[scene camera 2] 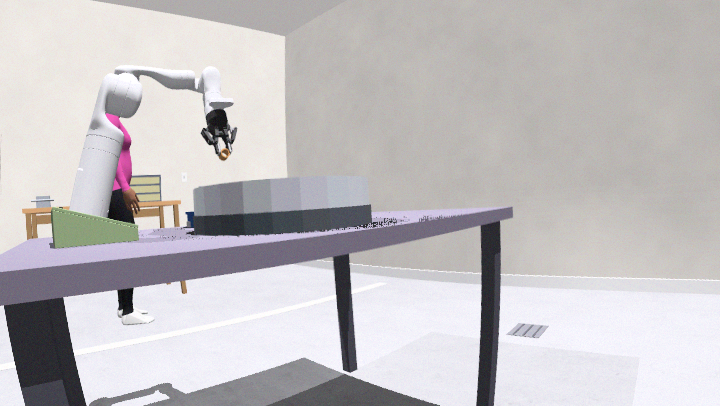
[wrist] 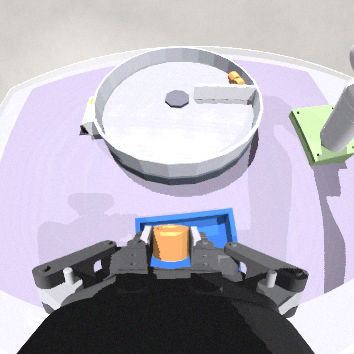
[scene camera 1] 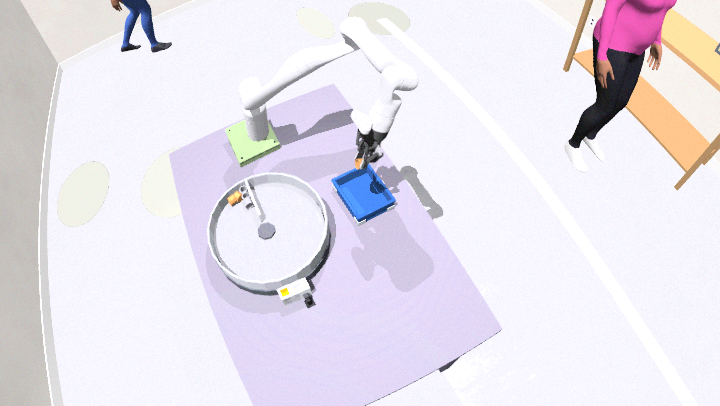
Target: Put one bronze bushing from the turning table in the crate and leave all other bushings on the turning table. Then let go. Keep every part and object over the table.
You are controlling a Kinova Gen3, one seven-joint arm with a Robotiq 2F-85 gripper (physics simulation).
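Where they show: gripper, fingertip midpoint: (scene camera 2: 224, 154) (wrist: 170, 236) (scene camera 1: 359, 164); arm's base, link origin: (scene camera 2: 88, 216) (wrist: 332, 138) (scene camera 1: 258, 131).
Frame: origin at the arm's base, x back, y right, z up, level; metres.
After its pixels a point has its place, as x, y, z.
Observation:
My gripper (scene camera 1: 361, 162) @[-0.475, -0.217, 0.170] (scene camera 2: 224, 152) @[-0.475, -0.217, 0.170] (wrist: 170, 236) @[-0.475, -0.217, 0.170] is shut on a bronze bushing (scene camera 1: 358, 163) @[-0.466, -0.218, 0.164] (scene camera 2: 223, 156) @[-0.466, -0.208, 0.162] (wrist: 171, 245) @[-0.474, -0.226, 0.186] and holds it high above the table, near the back rim of the blue crate (scene camera 1: 337, 198) @[-0.411, -0.165, -0.053] (wrist: 227, 220) @[-0.371, -0.182, -0.018] in scene camera 1. The inside of the crate shows partly in the wrist view, behind the fingers. The turning table (scene camera 1: 297, 252) @[-0.572, 0.063, -0.002] (scene camera 2: 282, 201) @[-0.339, 0.304, 0.003] (wrist: 145, 135) @[-0.530, 0.016, -0.002] is a round grey tray with a raised wall. Two more bronze bushings (scene camera 1: 234, 197) @[-0.285, 0.187, 0.028] (wrist: 236, 78) @[-0.283, 0.177, 0.029] lie together on it near its wall, beside a white divider (scene camera 1: 254, 199) @[-0.308, 0.120, -0.002] (wrist: 220, 93) @[-0.340, 0.122, 0.019].
Several grey rings (scene camera 1: 244, 191) lie between the bronze bushings and the divider. A white box (scene camera 1: 297, 288) @[-0.690, 0.117, 0.003] with a yellow patch and a small black part stands at the turning table's outer wall. The green base plate (scene camera 1: 247, 151) @[-0.064, 0.072, -0.016] (scene camera 2: 90, 229) @[0.006, 0.124, -0.025] (wrist: 307, 130) @[-0.076, 0.036, -0.019] carries the arm. People stand off the table.

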